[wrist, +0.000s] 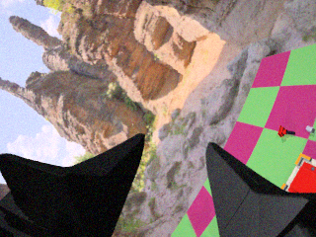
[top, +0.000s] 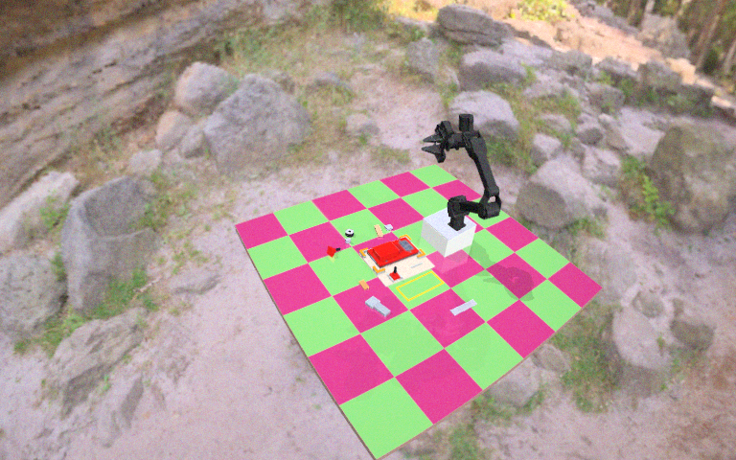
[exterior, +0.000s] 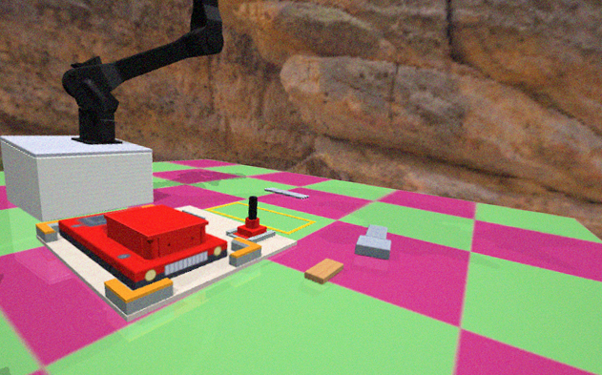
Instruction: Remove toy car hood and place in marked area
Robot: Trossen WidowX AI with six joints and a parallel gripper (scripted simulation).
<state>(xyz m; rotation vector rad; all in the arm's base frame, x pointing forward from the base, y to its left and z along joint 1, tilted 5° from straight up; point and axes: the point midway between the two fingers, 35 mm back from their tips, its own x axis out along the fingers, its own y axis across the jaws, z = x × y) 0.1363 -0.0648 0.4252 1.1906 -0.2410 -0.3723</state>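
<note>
Now: the hood 12 cm ahead of my gripper tip, 2 cm to the right of it and 48 cm below it.
</note>
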